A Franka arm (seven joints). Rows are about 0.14 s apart.
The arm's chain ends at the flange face. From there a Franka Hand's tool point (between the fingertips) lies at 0.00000 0.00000 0.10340 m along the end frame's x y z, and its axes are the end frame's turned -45 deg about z.
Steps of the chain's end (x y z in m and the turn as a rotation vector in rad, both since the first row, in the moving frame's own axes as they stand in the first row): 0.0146 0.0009 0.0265 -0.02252 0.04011 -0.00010; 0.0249 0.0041 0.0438 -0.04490 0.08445 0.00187; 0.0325 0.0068 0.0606 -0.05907 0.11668 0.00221; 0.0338 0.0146 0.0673 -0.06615 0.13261 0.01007; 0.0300 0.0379 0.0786 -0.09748 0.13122 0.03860
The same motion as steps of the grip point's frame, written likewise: 0.0110 0.0155 0.0264 -0.04429 0.01244 -0.00010; 0.0176 0.0300 0.0433 -0.09146 0.02797 0.00187; 0.0224 0.0406 0.0597 -0.12427 0.04074 0.00221; 0.0183 0.0487 0.0662 -0.14054 0.04699 0.01007; -0.0035 0.0647 0.0772 -0.16172 0.02386 0.03860
